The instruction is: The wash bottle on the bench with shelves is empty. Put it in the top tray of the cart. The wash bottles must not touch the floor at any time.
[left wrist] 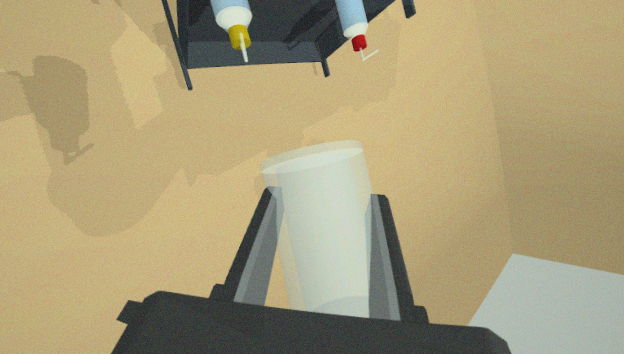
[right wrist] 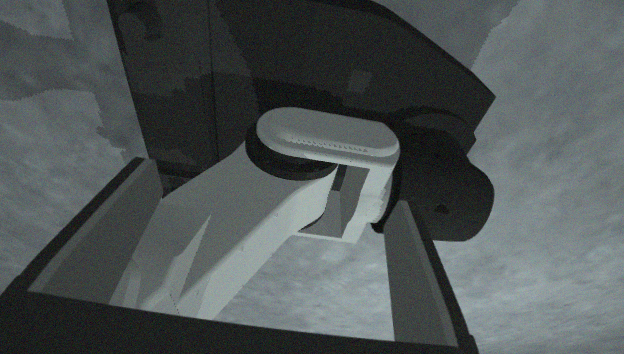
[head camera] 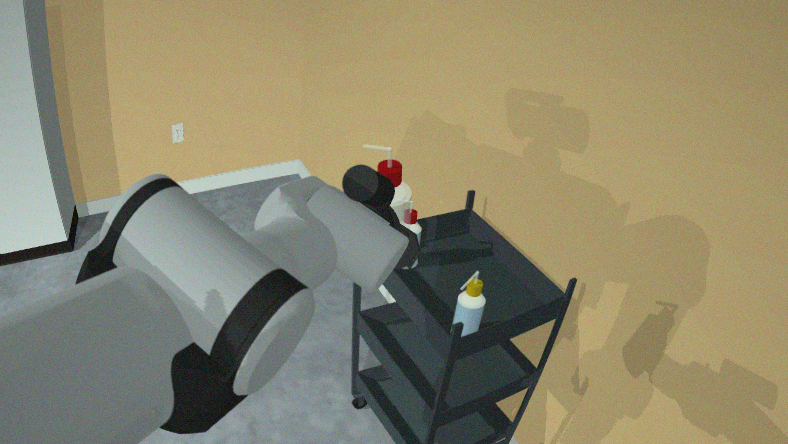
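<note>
The empty wash bottle, whitish and clear with a red cap and a bent straw, is upright, partly hidden behind my left wrist in the head view. My left gripper is shut on its body and holds it by the far left side of the cart. Whether it is over the top tray cannot be told. A yellow-capped bottle with blue liquid stands at the tray's near corner. My right gripper is open and empty, above the floor.
A smaller red-capped bottle with blue liquid stands by the tray's left edge, partly hidden by my left wrist and close to the held bottle in the head view. The wall runs behind the cart. Corner posts rise above the tray.
</note>
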